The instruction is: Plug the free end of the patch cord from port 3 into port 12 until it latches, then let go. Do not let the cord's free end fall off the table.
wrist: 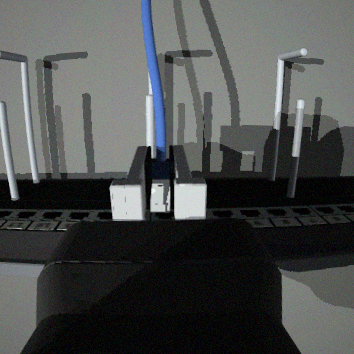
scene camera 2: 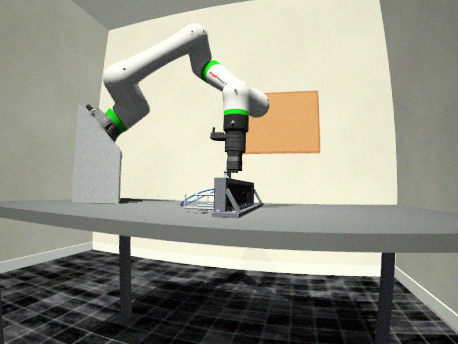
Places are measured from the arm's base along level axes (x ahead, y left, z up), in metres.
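Pixels of known places: gripper, fingertip midpoint: (wrist: 160,163); arm's base at its link origin: (scene camera 2: 102,131).
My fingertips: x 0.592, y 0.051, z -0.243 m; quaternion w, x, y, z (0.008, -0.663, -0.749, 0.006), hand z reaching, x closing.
Note:
For each thing: its top centre in the pictures, then the offset to it from my fingertips. "spot": a spot on its surface instead. Level surfaces: height alone.
- plug at its top centre: (wrist: 159,200) dx +0.020, dy +0.002, dz +0.008 m
- blue cord at a spot on its surface: (wrist: 154,65) spot: dx -0.055, dy -0.009, dz -0.002 m
- patch panel at its top centre: (wrist: 149,205) (scene camera 2: 230,180) dx +0.016, dy -0.004, dz +0.027 m
- grey table at its surface level: dz -0.074 m
My gripper (scene camera 2: 228,174) (wrist: 160,163) is shut on the patch cord's plug. The plug (wrist: 159,194) is pale and clear, with a dark blue boot, and sits upright between the two pale fingertips. The blue cord (wrist: 154,65) (scene camera 2: 198,192) runs up from the boot in the wrist view and arcs behind the panel in scene camera 2. The patch panel (scene camera 2: 220,197) (wrist: 30,247) stands below the gripper, with its row of ports on both sides of the fingers. The port under the plug is mostly hidden. I cannot read port numbers or tell whether the plug is inside a port.
White wire cable guides (wrist: 278,100) (scene camera 2: 200,205) stand up behind the panel, on both sides of the fingers, with one post just behind the cord. Slanted braces (scene camera 2: 233,199) support the panel on the grey table (scene camera 2: 325,220). Shadows darken the surface behind the panel.

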